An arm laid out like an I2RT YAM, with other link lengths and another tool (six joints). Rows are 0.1 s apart.
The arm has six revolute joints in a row. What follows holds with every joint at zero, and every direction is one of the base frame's.
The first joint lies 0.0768 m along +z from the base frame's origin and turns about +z.
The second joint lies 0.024 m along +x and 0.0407 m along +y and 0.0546 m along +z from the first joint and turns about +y.
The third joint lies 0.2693 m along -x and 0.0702 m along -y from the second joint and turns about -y.
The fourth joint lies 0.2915 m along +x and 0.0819 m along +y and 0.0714 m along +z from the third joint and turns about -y.
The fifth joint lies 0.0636 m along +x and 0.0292 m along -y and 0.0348 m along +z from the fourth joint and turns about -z.
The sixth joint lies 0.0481 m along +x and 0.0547 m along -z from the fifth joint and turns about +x.
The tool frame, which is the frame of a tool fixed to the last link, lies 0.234 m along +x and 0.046 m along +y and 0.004 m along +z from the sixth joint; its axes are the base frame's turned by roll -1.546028, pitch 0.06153 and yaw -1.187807 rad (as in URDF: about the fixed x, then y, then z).
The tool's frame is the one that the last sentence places.
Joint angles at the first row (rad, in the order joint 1, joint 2, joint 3, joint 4, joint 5, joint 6):
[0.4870 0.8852 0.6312 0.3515 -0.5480 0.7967]
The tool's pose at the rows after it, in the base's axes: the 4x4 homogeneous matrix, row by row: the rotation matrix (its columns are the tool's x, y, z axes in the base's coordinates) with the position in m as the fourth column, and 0 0 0 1 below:
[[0.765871 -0.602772 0.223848 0.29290], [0.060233 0.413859 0.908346 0.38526], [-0.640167 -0.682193 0.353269 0.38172], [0 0 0 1]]
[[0.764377 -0.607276 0.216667 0.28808], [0.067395 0.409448 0.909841 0.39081], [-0.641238 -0.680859 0.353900 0.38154], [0 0 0 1]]
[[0.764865 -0.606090 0.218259 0.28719], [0.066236 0.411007 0.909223 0.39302], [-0.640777 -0.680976 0.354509 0.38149], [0 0 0 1]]
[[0.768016 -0.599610 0.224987 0.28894], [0.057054 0.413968 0.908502 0.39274], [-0.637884 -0.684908 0.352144 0.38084], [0 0 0 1]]
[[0.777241 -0.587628 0.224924 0.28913], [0.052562 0.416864 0.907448 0.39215], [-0.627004 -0.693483 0.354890 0.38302], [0 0 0 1]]
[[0.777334 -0.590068 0.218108 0.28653], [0.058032 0.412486 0.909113 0.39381], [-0.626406 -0.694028 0.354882 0.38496], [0 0 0 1]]
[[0.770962 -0.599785 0.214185 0.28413], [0.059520 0.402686 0.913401 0.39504], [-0.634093 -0.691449 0.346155 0.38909], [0 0 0 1]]
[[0.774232 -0.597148 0.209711 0.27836], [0.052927 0.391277 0.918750 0.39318], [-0.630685 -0.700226 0.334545 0.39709], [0 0 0 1]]
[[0.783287 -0.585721 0.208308 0.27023], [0.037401 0.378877 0.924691 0.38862], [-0.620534 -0.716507 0.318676 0.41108], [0 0 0 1]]
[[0.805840 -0.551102 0.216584 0.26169], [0.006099 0.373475 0.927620 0.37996], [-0.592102 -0.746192 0.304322 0.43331], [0 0 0 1]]
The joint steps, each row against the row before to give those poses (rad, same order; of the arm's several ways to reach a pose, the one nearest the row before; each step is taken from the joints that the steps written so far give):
[0.0232 0.0134 0.0057 0.0142 0.0080 0.0069]
[0.0244 0.0026 0.0004 0.0015 0.0160 0.0000]
[0.0127 0.0019 0.0000 0.0019 0.0146 -0.0016]
[0.0026 0.0004 0.0000 -0.0016 0.0110 -0.0072]
[0.0008 -0.0019 0.0000 0.0054 0.0054 -0.0095]
[0.0049 -0.0004 0.0060 -0.0061 -0.0024 -0.0004]
[0.0019 -0.0030 0.0248 -0.0401 -0.0060 -0.0008]
[0.0000 -0.0233 0.0291 -0.0629 -0.0043 -0.0164]
[-0.0004 -0.0347 0.0480 -0.0954 0.0012 -0.0286]
[0.0004 -0.0397 0.0691 -0.1125 0.0187 -0.0465]

